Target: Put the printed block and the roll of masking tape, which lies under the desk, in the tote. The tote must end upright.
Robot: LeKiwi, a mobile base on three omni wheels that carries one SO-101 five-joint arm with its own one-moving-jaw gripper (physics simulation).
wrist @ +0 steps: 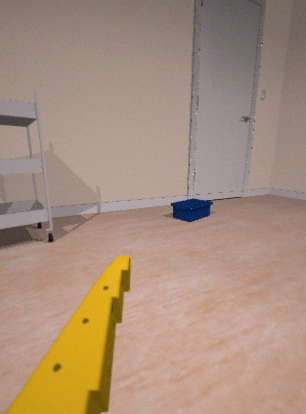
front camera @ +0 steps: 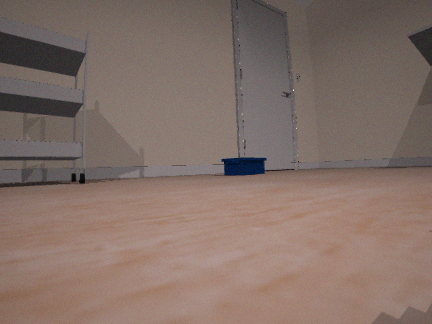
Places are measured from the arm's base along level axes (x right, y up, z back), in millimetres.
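Pixels of known places: hand, tool point: (wrist: 129, 268).
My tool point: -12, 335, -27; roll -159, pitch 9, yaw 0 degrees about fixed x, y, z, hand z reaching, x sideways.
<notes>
Behind a point stands the place of what it marks, as x, y, z.
A blue tote (front camera: 244, 166) {142, -30, -1445} (wrist: 191, 210) {144, -1, -1448} stands upright on the floor in front of the door, near the far wall. It is small in the front camera view, a little right of the middle, and right of the middle in the wrist view. My gripper shows one yellow notched jaw in the wrist view, at the lower left; the moving jaw is out of the picture, so it is fully open and empty. The jaw is far from the tote. The printed block and the roll of masking tape do not show in either view.
A grey shelf cart (front camera: 42, 150) {-796, 68, -843} (wrist: 45, 185) {-672, 238, -956} on black casters stands at the left by the wall. A grey door (front camera: 265, 90) {510, 826, -2327} (wrist: 225, 100) {532, 987, -2340} is behind the tote. A corner of a grey desk top (front camera: 422, 42) {1509, 835, -1348} shows at the right edge of the front camera view.
</notes>
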